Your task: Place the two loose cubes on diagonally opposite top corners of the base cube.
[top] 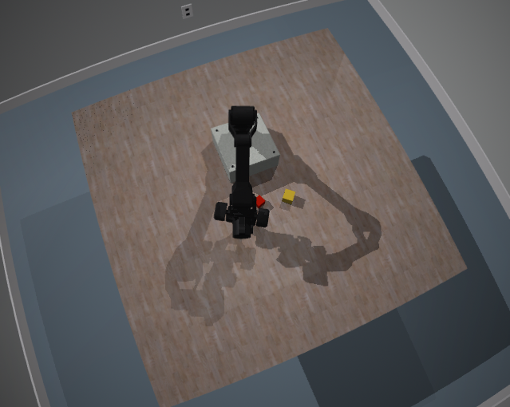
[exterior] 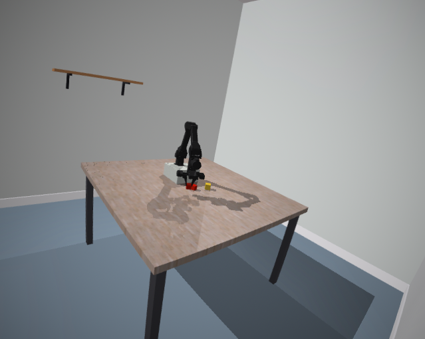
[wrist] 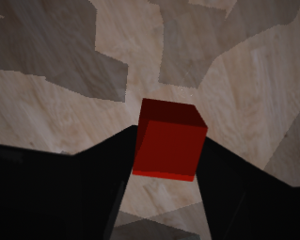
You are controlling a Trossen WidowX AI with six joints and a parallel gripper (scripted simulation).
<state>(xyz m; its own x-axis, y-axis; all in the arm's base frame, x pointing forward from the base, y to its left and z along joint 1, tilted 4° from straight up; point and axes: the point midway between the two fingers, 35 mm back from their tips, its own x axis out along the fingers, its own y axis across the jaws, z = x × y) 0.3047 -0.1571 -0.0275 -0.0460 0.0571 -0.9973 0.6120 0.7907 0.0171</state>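
The yellow cube is 210 mm to the left of my gripper tip, 40 mm below it and 10 mm behind it.
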